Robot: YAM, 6 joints.
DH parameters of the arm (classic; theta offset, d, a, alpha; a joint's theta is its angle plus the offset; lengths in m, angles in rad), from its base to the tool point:
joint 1: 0 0.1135 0.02 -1.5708
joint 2: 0 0 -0.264 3.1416
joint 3: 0.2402 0 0.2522 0
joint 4: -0.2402 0 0.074 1.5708
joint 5: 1.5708 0 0 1.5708
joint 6: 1.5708 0.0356 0 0
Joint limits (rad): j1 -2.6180..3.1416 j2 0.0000..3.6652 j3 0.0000..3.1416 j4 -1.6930..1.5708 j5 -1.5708..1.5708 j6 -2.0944..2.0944
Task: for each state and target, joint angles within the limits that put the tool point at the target. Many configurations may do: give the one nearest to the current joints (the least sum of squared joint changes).
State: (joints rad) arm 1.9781 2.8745 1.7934 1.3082 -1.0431 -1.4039
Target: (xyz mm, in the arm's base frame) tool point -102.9 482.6 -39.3
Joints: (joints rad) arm 1.7176 2.9047 1.6114 1.3417 -1.0685 -1.4039
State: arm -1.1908 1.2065 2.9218 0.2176 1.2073 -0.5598
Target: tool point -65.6 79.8 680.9
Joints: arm -1.2316 1.1226 2.5103 0.0337 1.4424 -0.5598
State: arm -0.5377 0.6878 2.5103 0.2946 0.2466 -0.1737
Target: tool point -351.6 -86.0 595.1
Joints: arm 0.2098 0.6975 2.5324 0.2989 0.3113 -0.1737
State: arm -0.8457 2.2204 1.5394 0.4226 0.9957 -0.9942
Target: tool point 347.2 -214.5 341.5
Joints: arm -0.4774 1.7444 1.3669 0.4045 1.0553 -0.9942
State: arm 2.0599 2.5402 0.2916 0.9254 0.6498 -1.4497
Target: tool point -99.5 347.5 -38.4
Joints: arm 1.9067 2.5030 0.8758 0.9897 0.6173 -1.4497
